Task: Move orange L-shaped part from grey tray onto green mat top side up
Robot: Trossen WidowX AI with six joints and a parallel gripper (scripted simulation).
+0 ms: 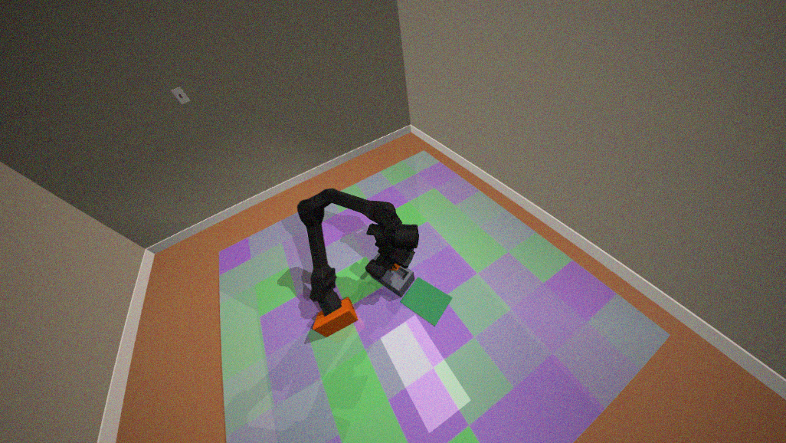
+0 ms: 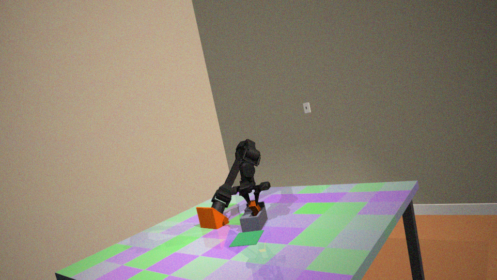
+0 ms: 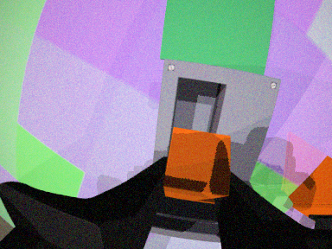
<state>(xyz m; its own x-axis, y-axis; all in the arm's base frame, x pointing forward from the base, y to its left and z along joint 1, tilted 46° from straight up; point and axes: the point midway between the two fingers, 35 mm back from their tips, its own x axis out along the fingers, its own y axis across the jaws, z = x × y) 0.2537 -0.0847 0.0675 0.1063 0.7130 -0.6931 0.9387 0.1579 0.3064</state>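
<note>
Now: the green mat 140 mm to the right of my gripper tip, 110 mm below it and 30 mm ahead of it. Round my gripper tip: tray (110 mm below, 20 mm behind, 10 mm to the left); orange L-shaped part (30 mm to the left, 30 mm below, 30 mm behind).
</note>
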